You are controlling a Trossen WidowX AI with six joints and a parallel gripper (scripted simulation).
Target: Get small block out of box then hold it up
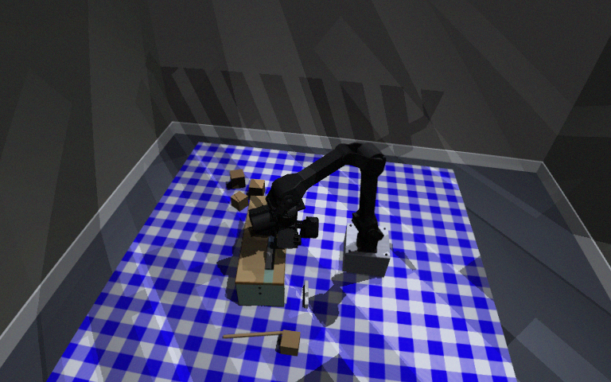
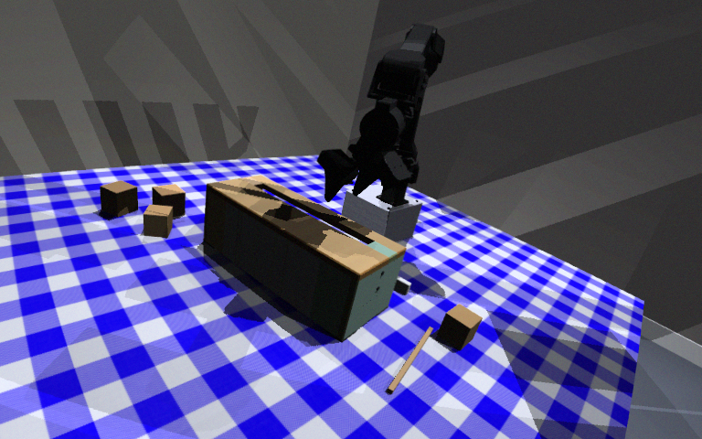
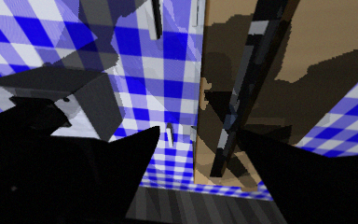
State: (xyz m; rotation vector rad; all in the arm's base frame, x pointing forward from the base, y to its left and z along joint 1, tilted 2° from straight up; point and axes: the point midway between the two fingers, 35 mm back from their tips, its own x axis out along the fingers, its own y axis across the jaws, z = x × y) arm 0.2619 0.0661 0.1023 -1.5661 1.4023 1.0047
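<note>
My gripper tip is now 7 cm above the bluish-grey block, 5 cm short of it and 3 cm to the left of it. From my gripper tip the other things lie so: thin brown stick 26 cm to the left, 16 cm below, 6 cm ahead.
</note>
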